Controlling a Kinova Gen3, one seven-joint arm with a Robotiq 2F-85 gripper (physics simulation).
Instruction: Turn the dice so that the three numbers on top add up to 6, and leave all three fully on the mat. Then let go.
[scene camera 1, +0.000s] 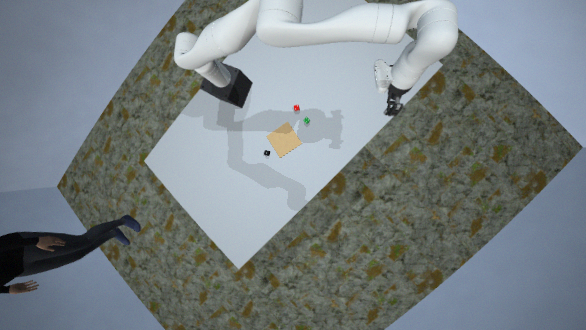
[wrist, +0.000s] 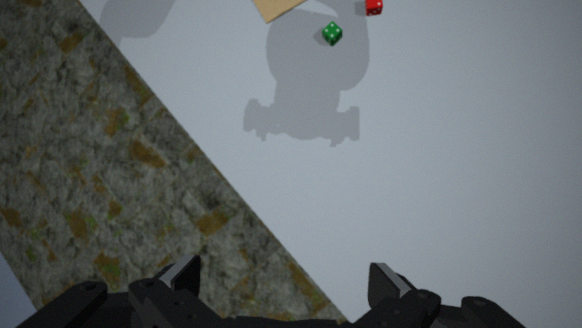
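Pixels of known places: gripper, between the fingertips: (scene camera 1: 385, 100) (wrist: 284, 278); arm's base, origin of its link: (scene camera 1: 221, 77).
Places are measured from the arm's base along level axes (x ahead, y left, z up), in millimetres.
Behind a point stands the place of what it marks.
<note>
A tan square mat (scene camera 1: 284, 141) @[x 395, y -44, z -179 mm] (wrist: 274, 9) @[x 445, y 2, z -179 mm] lies on the white table; one corner of it shows in the wrist view. A red die (scene camera 1: 296, 108) @[x 335, y 126, z -157 mm] (wrist: 374, 6) @[x 339, y 137, z -158 mm] and a green die (scene camera 1: 306, 120) @[x 416, y 113, z -158 mm] (wrist: 332, 33) @[x 419, y 119, z -158 mm] stand on the table off the mat, on its gripper side. The green die's top seems to show four pips; the red die's top number cannot be told. A black die (scene camera 1: 267, 153) @[x 371, y -149, z -158 mm] stands off the mat at its lower left in the scene view; its number is too small to read. My gripper (scene camera 1: 394, 112) (wrist: 284, 278) @[x 643, y 311, z 172 mm] is open and empty, high and well to the right of the dice.
The white table (scene camera 1: 220, 210) @[x 367, y -585, z -183 mm] (wrist: 450, 175) @[x 453, y 414, z -183 mm] has an edge running below the gripper, with a mottled stone-like surface (scene camera 1: 425, 200) (wrist: 100, 175) beyond. A black block (scene camera 1: 235, 89) @[x 70, y -1, z -41 mm] stands at the arm's base. A person's legs (scene camera 1: 90, 240) show at the lower left. The arm's shadow crosses the mat.
</note>
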